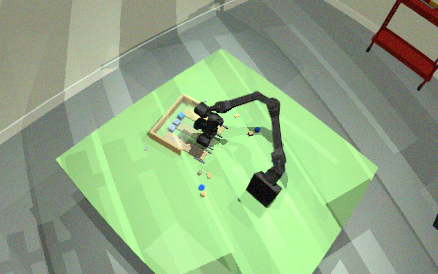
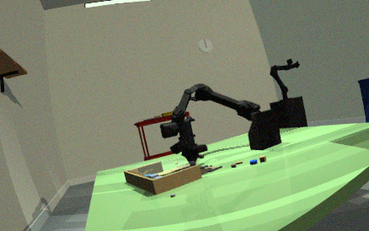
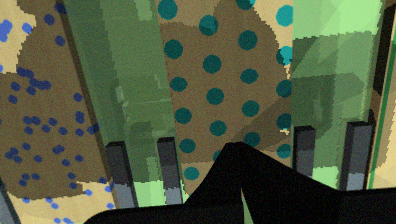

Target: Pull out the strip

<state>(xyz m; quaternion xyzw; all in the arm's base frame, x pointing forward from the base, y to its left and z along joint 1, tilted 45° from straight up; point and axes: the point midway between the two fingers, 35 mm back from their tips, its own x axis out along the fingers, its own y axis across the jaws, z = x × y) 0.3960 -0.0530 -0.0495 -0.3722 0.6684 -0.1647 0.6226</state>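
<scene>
Right now the blue-speckled strip is 6 cm ahead of my gripper tip and 12 cm to the left of it.
</scene>
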